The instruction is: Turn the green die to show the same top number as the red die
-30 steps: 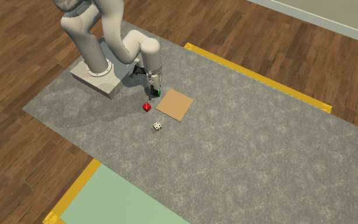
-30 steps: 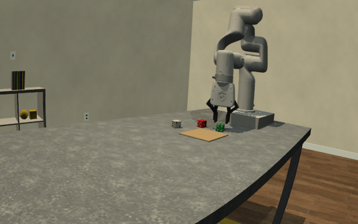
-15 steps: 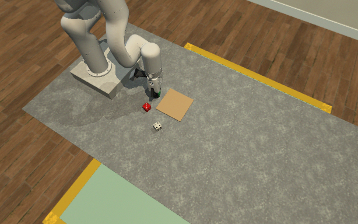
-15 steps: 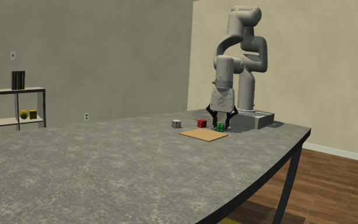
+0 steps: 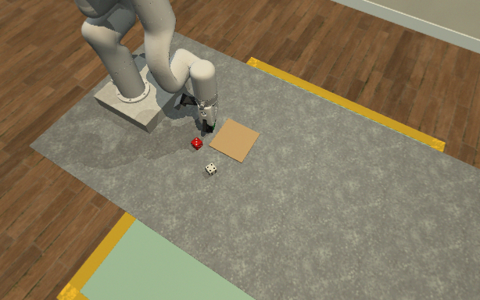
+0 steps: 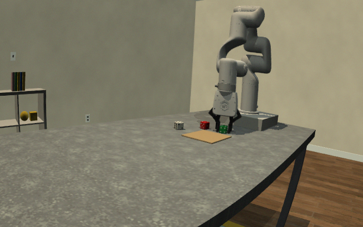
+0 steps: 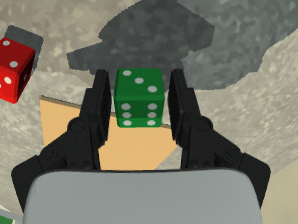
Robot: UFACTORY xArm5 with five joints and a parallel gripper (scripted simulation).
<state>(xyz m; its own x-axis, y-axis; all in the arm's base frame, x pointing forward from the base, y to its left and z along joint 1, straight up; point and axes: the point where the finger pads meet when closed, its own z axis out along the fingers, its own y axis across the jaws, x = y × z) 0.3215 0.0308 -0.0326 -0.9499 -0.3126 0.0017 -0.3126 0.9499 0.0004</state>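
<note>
Right now my hand is 10 mm above the green die. Round my hand: red die 100 mm to the right, 10 mm below; then tan mat 110 mm ahead, 10 mm to the right, 20 mm below; then white die 100 mm ahead, 160 mm to the right, 10 mm below.
</note>
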